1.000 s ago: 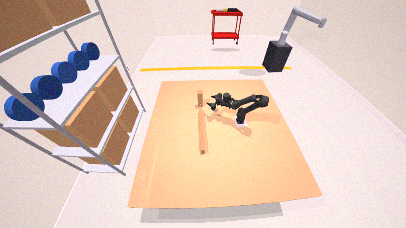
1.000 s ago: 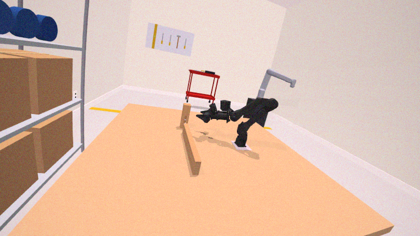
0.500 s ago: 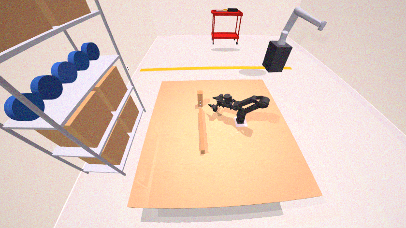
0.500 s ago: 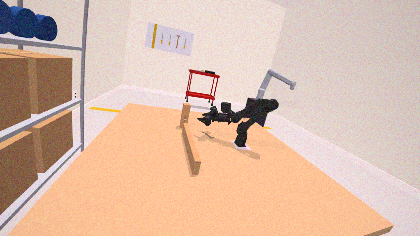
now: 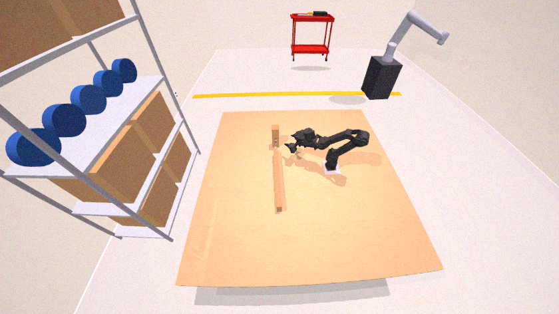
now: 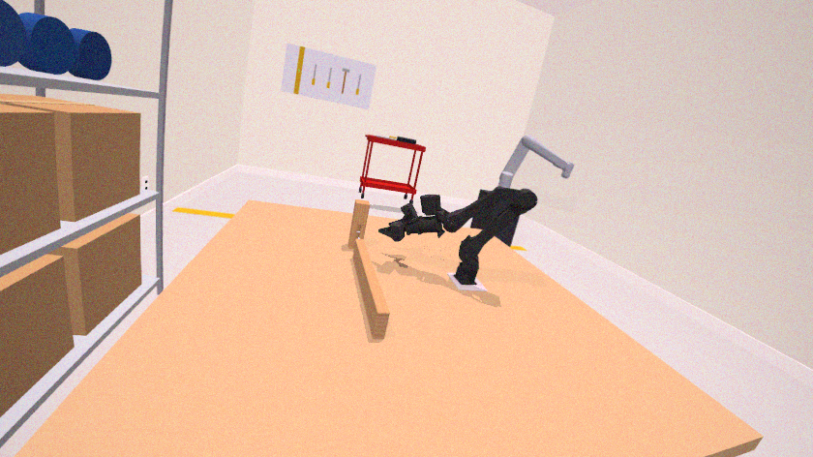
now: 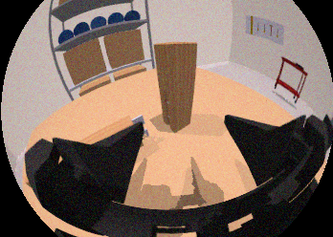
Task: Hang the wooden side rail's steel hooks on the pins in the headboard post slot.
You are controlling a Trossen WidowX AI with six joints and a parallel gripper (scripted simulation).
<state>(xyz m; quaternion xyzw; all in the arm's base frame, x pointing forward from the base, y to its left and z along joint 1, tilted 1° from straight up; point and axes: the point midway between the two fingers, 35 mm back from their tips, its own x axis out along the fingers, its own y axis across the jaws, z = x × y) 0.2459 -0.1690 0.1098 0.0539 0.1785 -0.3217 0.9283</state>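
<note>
Right now the wooden headboard post is 80 mm ahead of my gripper tip, 60 mm to the right of it and 30 mm below it.
</note>
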